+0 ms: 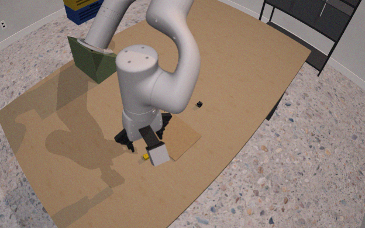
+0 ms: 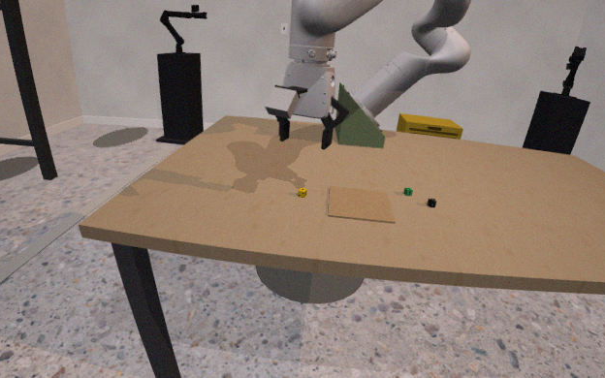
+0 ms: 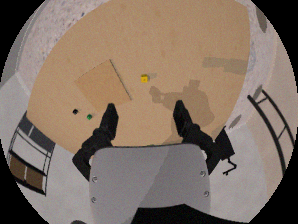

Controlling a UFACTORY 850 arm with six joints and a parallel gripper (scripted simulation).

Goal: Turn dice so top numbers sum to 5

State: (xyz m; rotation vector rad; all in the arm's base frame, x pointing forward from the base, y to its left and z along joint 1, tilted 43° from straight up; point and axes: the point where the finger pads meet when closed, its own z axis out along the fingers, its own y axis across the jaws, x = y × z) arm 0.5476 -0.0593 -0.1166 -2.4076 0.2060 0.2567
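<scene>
The yellow die is 10 mm behind my hand and 130 mm below it. From my hand the other things lie so: green die 100 mm behind, 250 mm to the left, 130 mm below; tan mat 10 mm behind, 130 mm to the left, 140 mm below; black die 50 mm behind, 300 mm to the left, 130 mm below.
</scene>
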